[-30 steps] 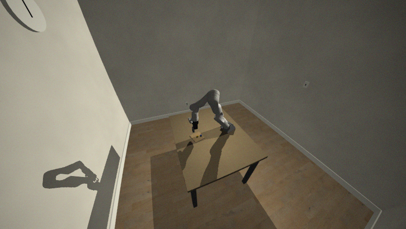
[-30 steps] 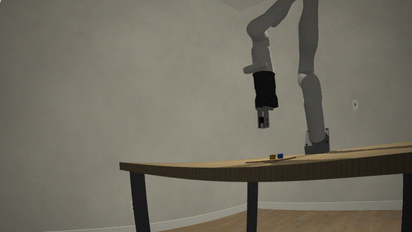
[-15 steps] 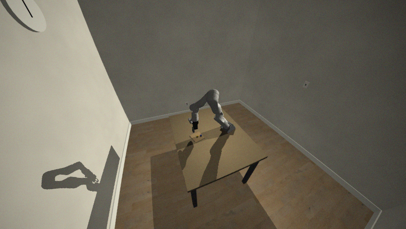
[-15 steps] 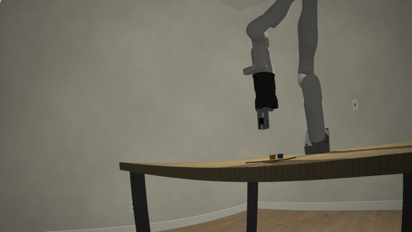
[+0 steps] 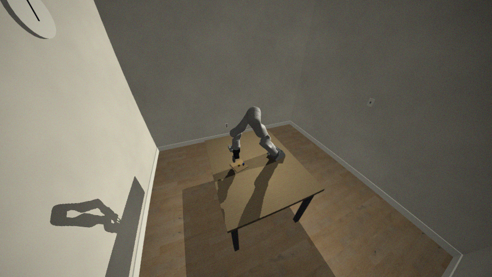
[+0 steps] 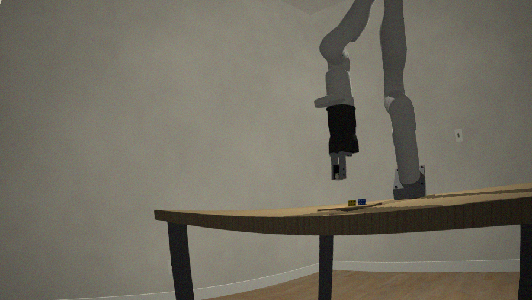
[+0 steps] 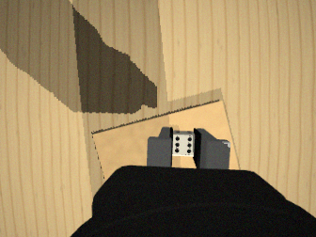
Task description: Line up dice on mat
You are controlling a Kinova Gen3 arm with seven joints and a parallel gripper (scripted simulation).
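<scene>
The yellow die lies 50 mm behind my hand, 10 mm to the left of it and 80 mm below it. Round my hand: white die (10 mm below); blue die (100 mm behind, 10 mm to the left, 80 mm below); tan mat (50 mm behind, 10 mm to the left, 90 mm below).
</scene>
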